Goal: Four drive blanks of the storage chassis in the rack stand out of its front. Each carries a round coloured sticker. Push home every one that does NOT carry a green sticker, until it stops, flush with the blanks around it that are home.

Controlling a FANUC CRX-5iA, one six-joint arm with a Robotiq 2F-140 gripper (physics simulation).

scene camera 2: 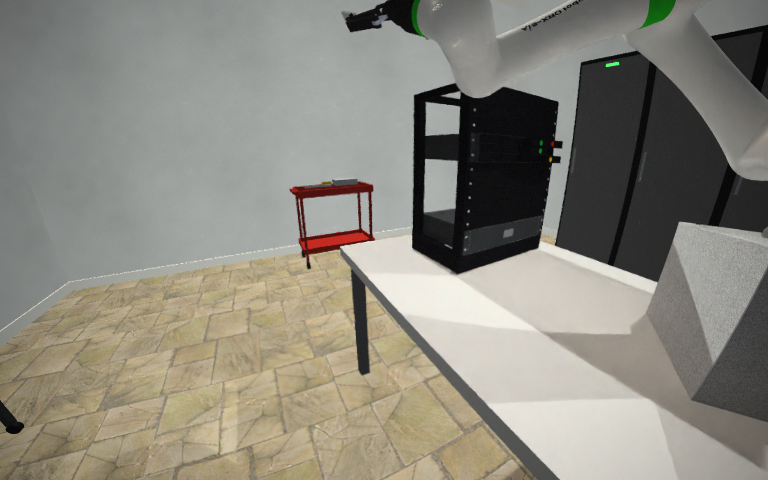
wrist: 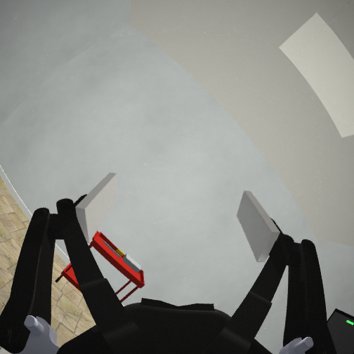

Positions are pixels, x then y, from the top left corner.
A black rack [scene camera 2: 504,149] is 95 cm from the lens.
